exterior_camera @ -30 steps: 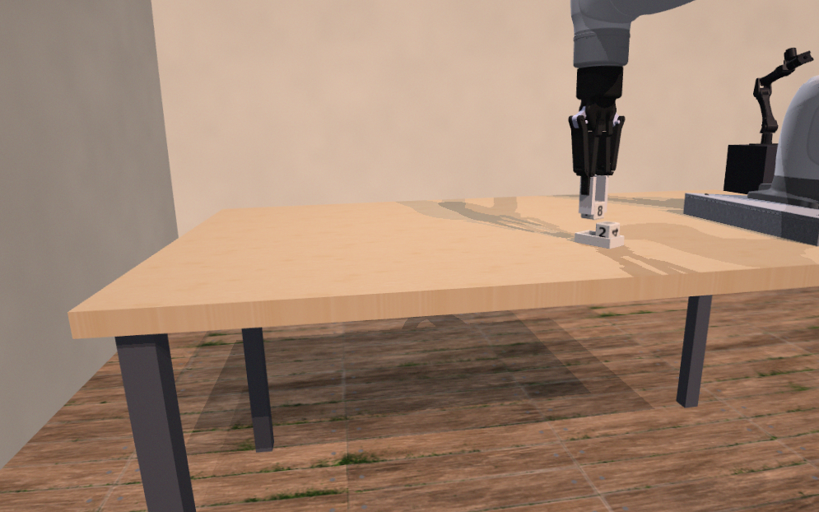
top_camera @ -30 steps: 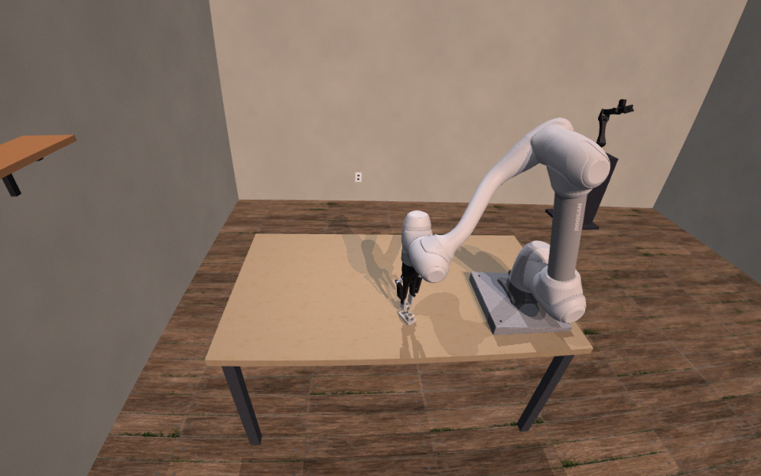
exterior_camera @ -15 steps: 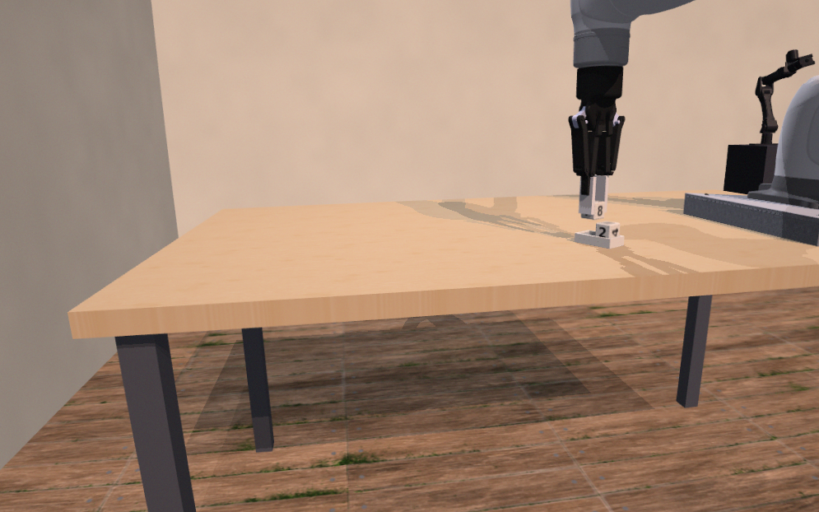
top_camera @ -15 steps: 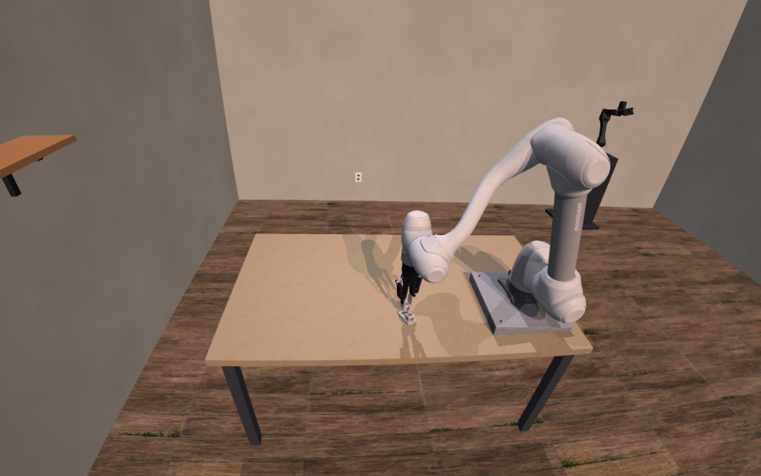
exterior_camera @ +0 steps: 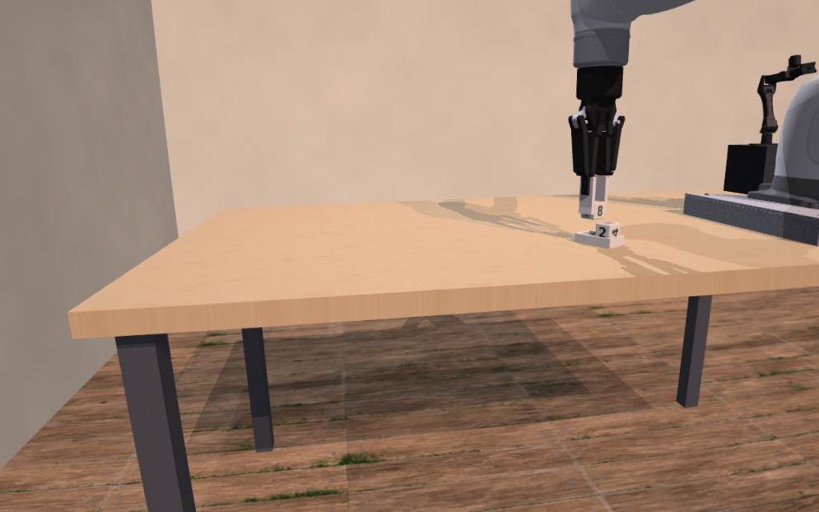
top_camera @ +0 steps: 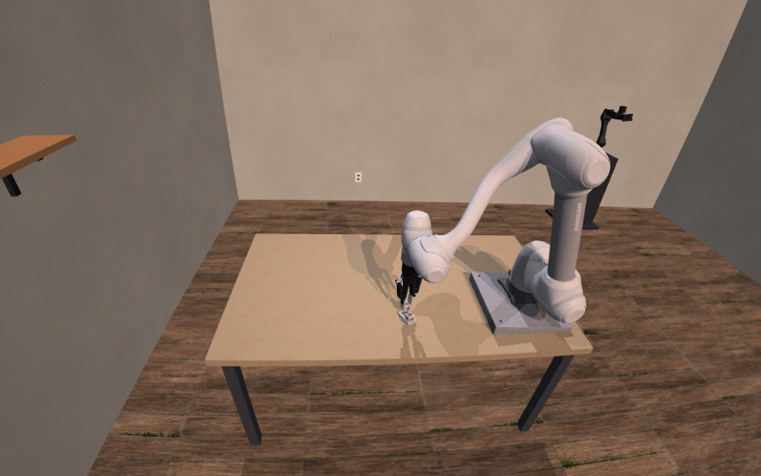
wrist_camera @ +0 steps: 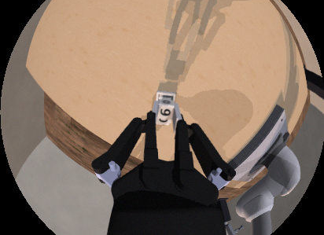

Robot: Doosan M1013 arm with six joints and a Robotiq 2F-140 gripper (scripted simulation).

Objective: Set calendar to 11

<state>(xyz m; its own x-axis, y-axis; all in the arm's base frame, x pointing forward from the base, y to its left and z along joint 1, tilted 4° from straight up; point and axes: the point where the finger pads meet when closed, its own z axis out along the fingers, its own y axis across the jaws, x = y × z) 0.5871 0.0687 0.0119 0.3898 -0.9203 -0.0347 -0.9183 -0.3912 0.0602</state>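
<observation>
The white tray lies 10 mm behind my hand, 10 mm to the left of it and 80 mm below it.
</observation>
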